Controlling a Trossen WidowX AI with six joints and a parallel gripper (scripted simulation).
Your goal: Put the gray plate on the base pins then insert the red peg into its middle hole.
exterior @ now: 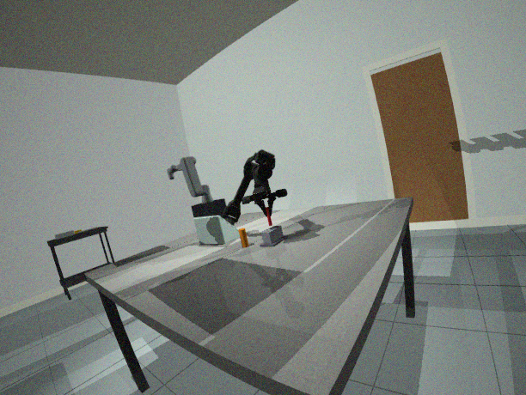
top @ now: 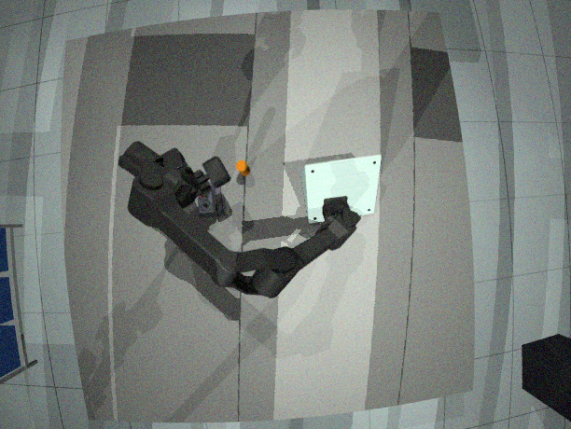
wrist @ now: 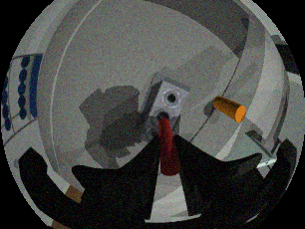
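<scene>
Right now my gripper tip is 70 mm above the gray plate. The rest, counted from my gripper tip: base: 100 mm below; red peg: right at my gripper tip; orange cylinder: 110 mm behind, 60 mm to the right, 70 mm below.
</scene>
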